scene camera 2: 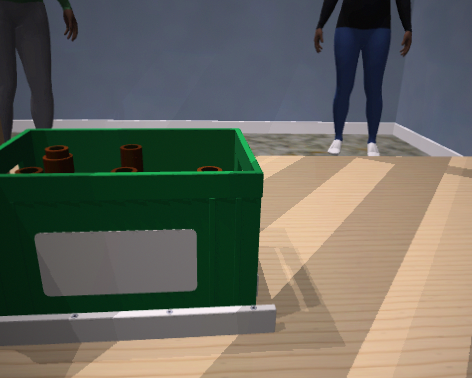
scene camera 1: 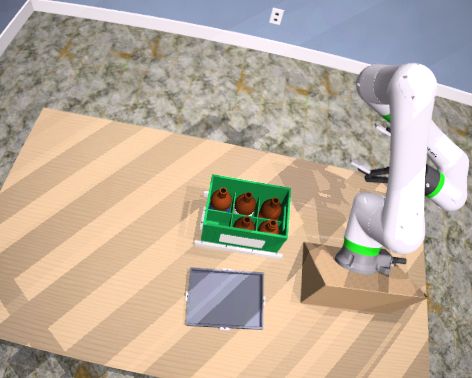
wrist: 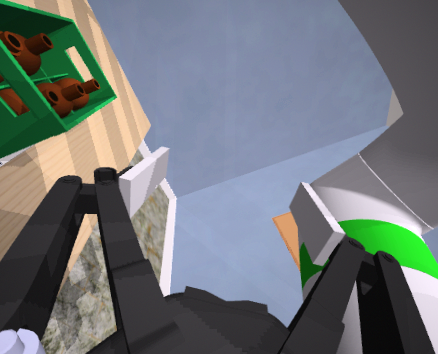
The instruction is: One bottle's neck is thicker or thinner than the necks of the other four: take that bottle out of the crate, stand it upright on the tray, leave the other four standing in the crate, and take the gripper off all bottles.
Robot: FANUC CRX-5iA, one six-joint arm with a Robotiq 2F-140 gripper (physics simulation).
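Places are measured from the arm's base along level axes (x ahead, y left, z up), in millimetres.
Pixels of known places: gripper, fingertip midpoint: (scene camera 1: 363, 143) (wrist: 231, 178); arm's base, origin of the base link: (scene camera 1: 356, 264).
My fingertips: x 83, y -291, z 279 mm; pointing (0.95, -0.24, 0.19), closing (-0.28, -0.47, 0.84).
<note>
For each thing: its top centre in the pictures, then the offset to it from my fingertips. "pt": a spot on its surface instead.
- green crate, middle of its top: (scene camera 2: 125, 147) (wrist: 70, 64) (scene camera 1: 249, 205) dx +309, dy +159, dz -222 mm
- middle bottle, middle of its top: (scene camera 2: 131, 146) (wrist: 47, 40) (scene camera 1: 247, 219) dx +309, dy +206, dz -234 mm
- right bottle, middle of its top: (scene camera 2: 56, 148) (wrist: 14, 40) (scene camera 1: 273, 222) dx +223, dy +203, dz -234 mm
- grey tray, surface spot: (scene camera 1: 225, 300) pt dx +335, dy +440, dz -392 mm
The green crate (scene camera 1: 212, 234) (scene camera 2: 227, 260) (wrist: 30, 131) stands on the table and holds five brown bottles. In scene camera 1, three stand in the back row: left (scene camera 1: 221, 201), middle (scene camera 1: 245, 205) and right (scene camera 1: 270, 209). The front row has a middle bottle (scene camera 1: 244, 225) and a right bottle (scene camera 1: 269, 229) (scene camera 2: 58, 163); its left compartment is empty. The front-right bottle's neck looks thicker below its narrower mouth. The grey tray (scene camera 1: 225, 300) is empty, in front of the crate. My gripper (scene camera 1: 371, 148) (wrist: 231, 178) is open and empty, far right of the crate.
White rails (scene camera 1: 240, 248) (scene camera 2: 170, 324) run beside the crate. The arm's base stands on a brown block (scene camera 1: 360, 295) at the table's right. Two people stand beyond the table in scene camera 2. Part of the arm shows at the right of the wrist view.
</note>
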